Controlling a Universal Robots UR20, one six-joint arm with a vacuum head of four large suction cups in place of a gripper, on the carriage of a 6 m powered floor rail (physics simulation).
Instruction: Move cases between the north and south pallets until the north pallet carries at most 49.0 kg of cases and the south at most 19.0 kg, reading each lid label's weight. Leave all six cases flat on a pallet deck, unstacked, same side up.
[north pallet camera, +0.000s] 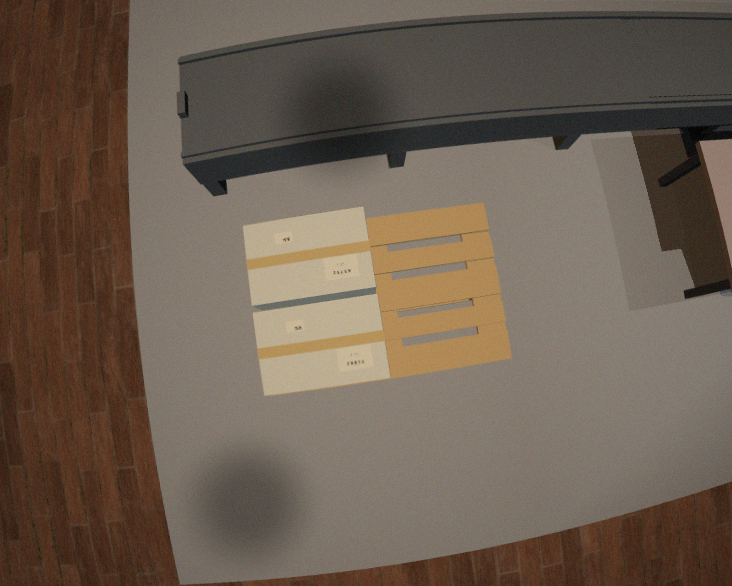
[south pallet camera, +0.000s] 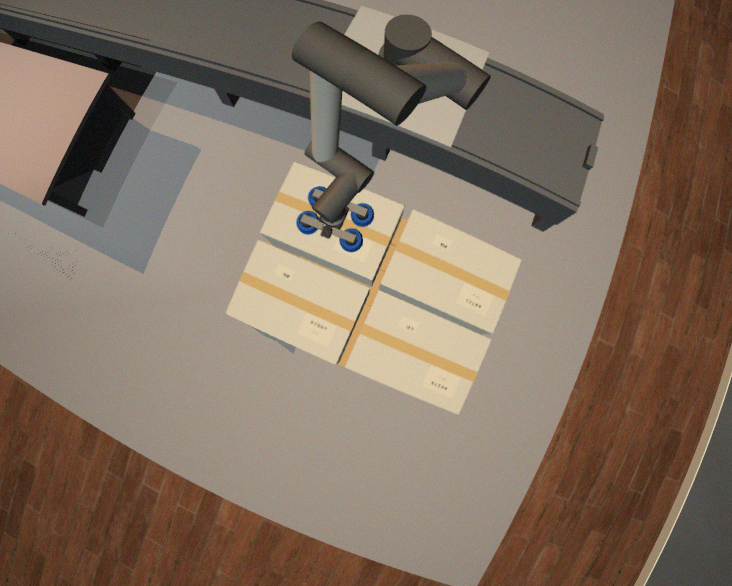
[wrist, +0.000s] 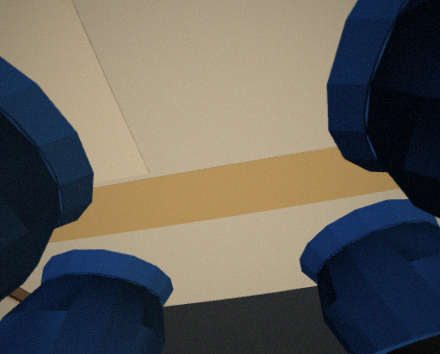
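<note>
The wooden north pallet carries two cream cases side by side on its left half. The wooden south pallet carries the other four cases: an upper-left case, a lower-left case, an upper-right case and a lower-right case. All lie flat and unstacked. My suction head is very low over the upper-left case, with no case lifted on its cups. Any small gap is hard to judge. In the wrist view, cups hide the label print; no weight is readable.
The grey floor rail runs behind both pallets, with the arm's pale carriage beside the south pallet. A pink-topped structure stands left of the south pallet. Narrow gaps separate neighbouring cases.
</note>
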